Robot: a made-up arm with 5 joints. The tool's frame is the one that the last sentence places.
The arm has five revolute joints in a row. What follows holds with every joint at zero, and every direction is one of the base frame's.
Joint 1 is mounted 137.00 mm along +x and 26.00 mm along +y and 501.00 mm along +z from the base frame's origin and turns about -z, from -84.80 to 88.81 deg.
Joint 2 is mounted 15.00 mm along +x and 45.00 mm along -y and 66.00 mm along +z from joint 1 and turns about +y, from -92.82 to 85.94 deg.
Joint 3 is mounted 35.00 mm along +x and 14.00 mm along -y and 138.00 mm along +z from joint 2 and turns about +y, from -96.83 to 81.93 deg.
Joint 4 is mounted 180.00 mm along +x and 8.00 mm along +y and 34.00 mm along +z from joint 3 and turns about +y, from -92.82 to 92.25 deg.
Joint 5 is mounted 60.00 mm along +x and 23.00 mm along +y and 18.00 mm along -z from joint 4 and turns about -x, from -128.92 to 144.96 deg.
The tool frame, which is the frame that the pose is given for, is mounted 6.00 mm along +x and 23.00 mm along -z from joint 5; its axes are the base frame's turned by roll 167.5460, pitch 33.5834 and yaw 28.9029 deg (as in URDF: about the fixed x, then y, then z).
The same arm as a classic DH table. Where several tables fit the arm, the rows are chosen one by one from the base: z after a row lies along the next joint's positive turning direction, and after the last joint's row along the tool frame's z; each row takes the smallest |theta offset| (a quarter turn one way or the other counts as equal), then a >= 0, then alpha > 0; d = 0 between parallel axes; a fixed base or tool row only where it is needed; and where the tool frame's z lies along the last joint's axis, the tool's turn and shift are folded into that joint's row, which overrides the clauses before.
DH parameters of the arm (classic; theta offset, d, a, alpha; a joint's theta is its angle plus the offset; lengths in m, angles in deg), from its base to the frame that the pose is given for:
base (fixed): 10.75 0 0.1394 180
joint 1: 10.75 -0.567 0.015 90
joint 2: -75.77 0 0.1424 0
joint 3: 65.07 0 0.1832 0
joint 4: -79.3 -0.028 -0.018 90
joint 5: -61.06 -0.074 -0.0111 68.37
tool (fixed): -128.32 0.0217 0 0
Joint limits (deg, base to tool): -84.8..88.81 -92.82..85.94 -96.83..81.93 -92.82..92.25 -128.92..144.96

